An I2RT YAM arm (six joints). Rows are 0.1 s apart.
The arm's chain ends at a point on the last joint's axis. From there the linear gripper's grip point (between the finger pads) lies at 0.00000 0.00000 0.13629 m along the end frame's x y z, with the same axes.
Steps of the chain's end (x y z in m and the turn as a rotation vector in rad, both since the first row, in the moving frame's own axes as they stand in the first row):
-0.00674, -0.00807, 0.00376, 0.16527, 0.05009, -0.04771
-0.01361, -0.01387, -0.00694, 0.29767, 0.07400, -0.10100
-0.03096, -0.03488, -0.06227, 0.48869, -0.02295, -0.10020
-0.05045, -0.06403, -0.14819, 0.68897, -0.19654, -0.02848
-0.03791, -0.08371, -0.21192, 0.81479, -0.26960, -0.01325
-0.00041, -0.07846, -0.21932, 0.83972, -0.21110, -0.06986
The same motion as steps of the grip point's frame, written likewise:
-0.00049, -0.03064, 0.00173, 0.16527, 0.05009, -0.04771
-0.00573, -0.05424, -0.01330, 0.29767, 0.07400, -0.10100
-0.03723, -0.09860, -0.07824, 0.48869, -0.02295, -0.10020
-0.07628, -0.14972, -0.18170, 0.68897, -0.19654, -0.02848
-0.07100, -0.18139, -0.25911, 0.81479, -0.26960, -0.01325
-0.02945, -0.17810, -0.26728, 0.83972, -0.21110, -0.06986

